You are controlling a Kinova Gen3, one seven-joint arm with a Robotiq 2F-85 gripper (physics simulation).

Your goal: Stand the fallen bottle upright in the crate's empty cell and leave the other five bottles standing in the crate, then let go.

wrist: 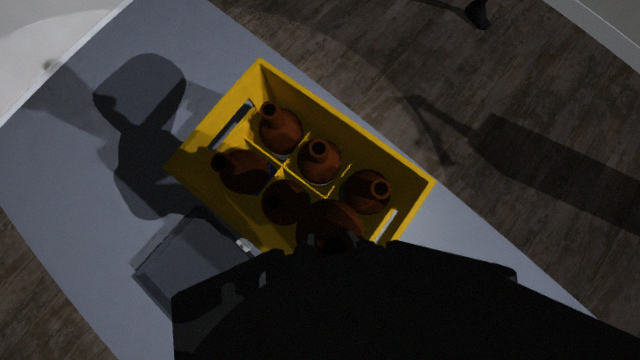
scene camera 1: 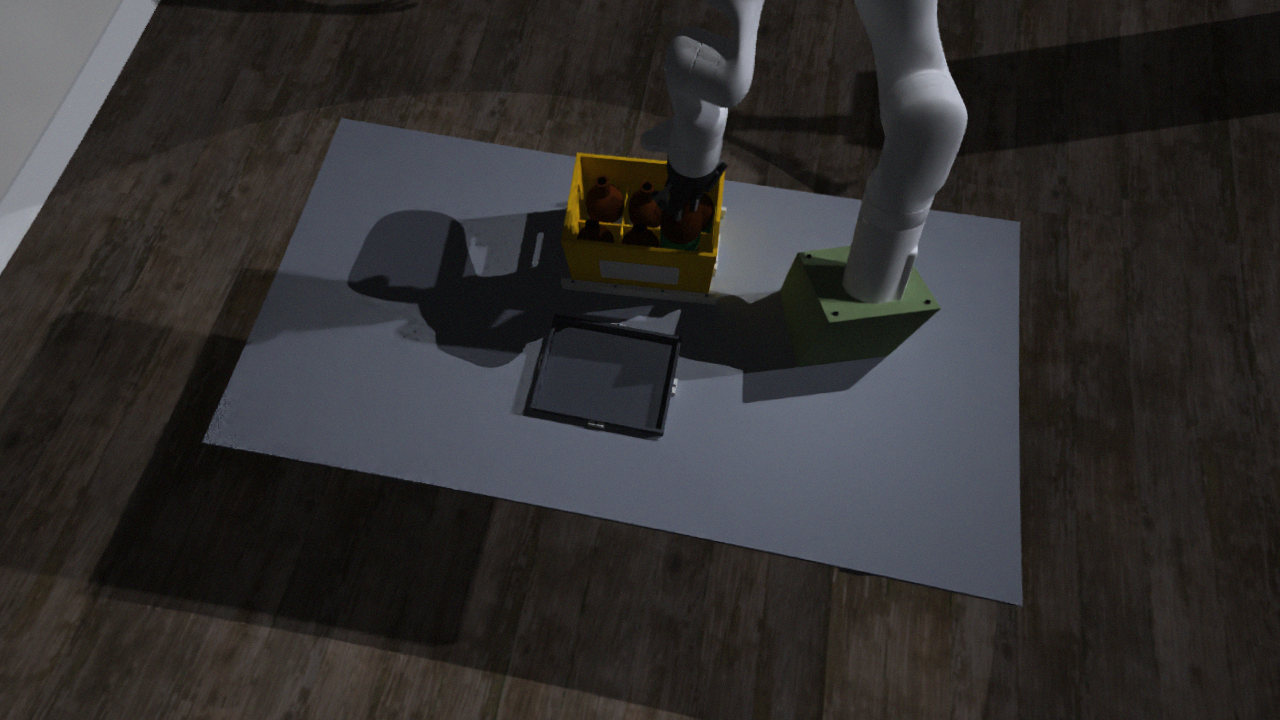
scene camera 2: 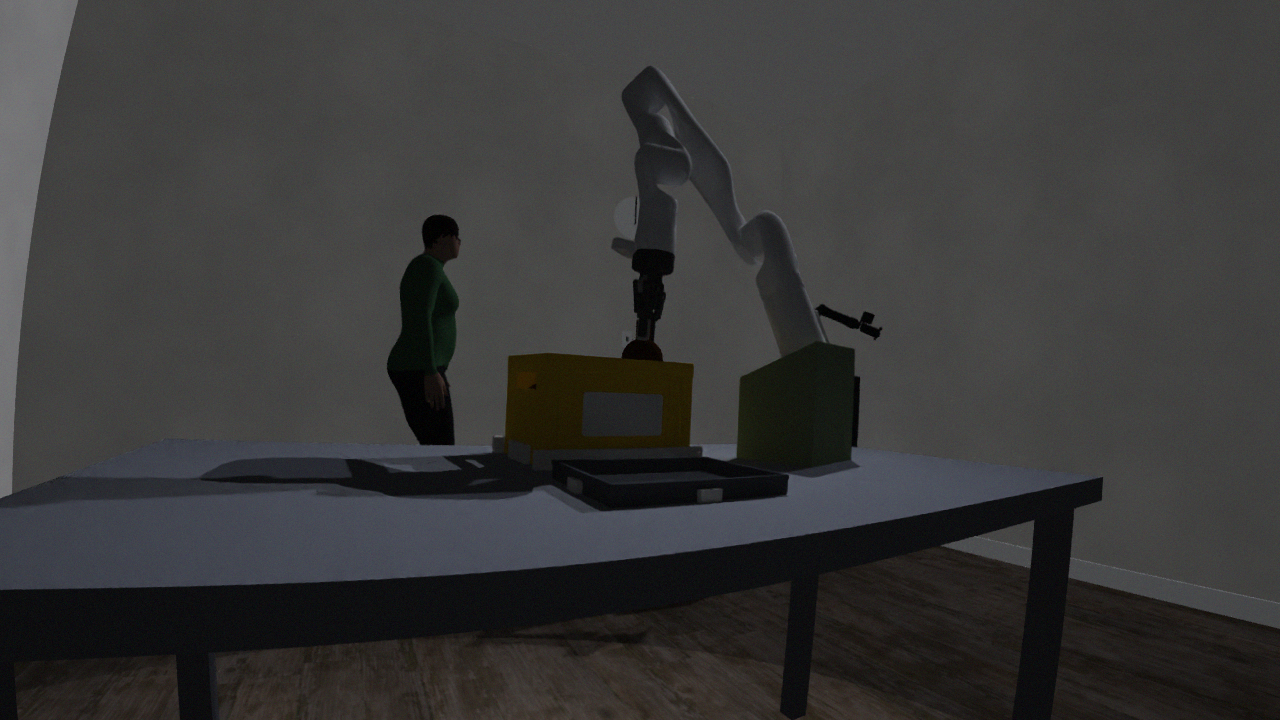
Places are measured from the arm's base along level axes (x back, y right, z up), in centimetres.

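Where they show: gripper, fingertip midpoint: (wrist: 331, 243) (scene camera 1: 683, 211) (scene camera 2: 645, 341); arm's base at its link origin: (scene camera 1: 871, 284) (scene camera 2: 807, 359).
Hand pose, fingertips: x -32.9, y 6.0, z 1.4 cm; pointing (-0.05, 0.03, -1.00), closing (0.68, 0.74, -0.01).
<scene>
Things, the pixels of their top centre, and the offset from my fingertips. Level surfaces: height alone.
- brown bottle at its top centre: (wrist: 334, 249) (scene camera 1: 683, 197) (scene camera 2: 643, 320) dx -0.3, dy +0.3, dz +3.7 cm
- yellow crate at its top centre: (wrist: 296, 173) (scene camera 2: 599, 359) (scene camera 1: 644, 203) dx -7.5, dy +2.5, dz -3.6 cm
- shallow black tray at its top centre: (scene camera 2: 667, 468) (scene camera 1: 607, 371) (wrist: 205, 285) dx -8.4, dy -25.3, dz -18.6 cm
- grey table at its surface level: dz -21.2 cm
The brown bottle (scene camera 1: 681, 225) (scene camera 2: 642, 350) (wrist: 327, 220) is upright, its lower part inside the front right cell of the yellow crate (scene camera 1: 581, 262) (scene camera 2: 546, 411) (wrist: 237, 97). Its shoulder shows above the crate wall in scene camera 2, and its base is hidden. My gripper (scene camera 1: 685, 198) (scene camera 2: 645, 329) (wrist: 331, 243) is shut on its neck from above. The other bottles stand in the remaining cells: back left (scene camera 1: 605, 201) (wrist: 282, 132), back middle (scene camera 1: 644, 207) (wrist: 320, 164), back right (scene camera 1: 705, 211) (wrist: 365, 192), front left (scene camera 1: 595, 233) (wrist: 246, 173) and front middle (scene camera 1: 640, 236) (wrist: 286, 202).
A shallow black tray (scene camera 1: 554, 418) (scene camera 2: 644, 492) (wrist: 151, 295) lies in front of the crate on the grey table (scene camera 1: 805, 483) (scene camera 2: 313, 546). The green arm base block (scene camera 1: 832, 331) (scene camera 2: 792, 411) stands right of the crate. A person (scene camera 2: 429, 313) stands behind the table.
</scene>
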